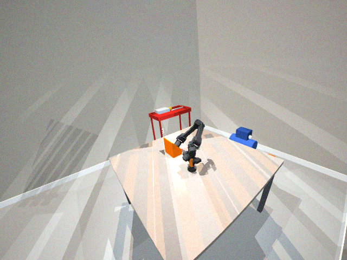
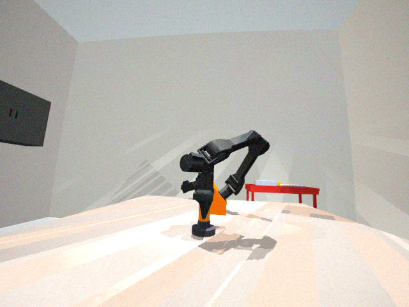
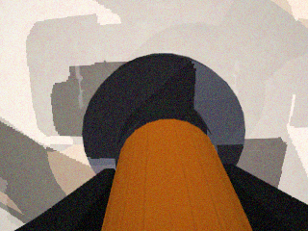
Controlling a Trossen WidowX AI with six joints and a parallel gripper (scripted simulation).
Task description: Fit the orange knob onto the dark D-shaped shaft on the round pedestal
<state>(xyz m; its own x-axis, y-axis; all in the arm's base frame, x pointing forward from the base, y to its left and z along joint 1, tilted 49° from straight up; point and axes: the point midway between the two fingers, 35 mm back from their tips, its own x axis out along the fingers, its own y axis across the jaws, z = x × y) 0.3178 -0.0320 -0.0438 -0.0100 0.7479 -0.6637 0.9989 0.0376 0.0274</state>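
The orange knob lies 2 cm above my gripper tip. Also, from my gripper tip: dark round pedestal 2 cm below.
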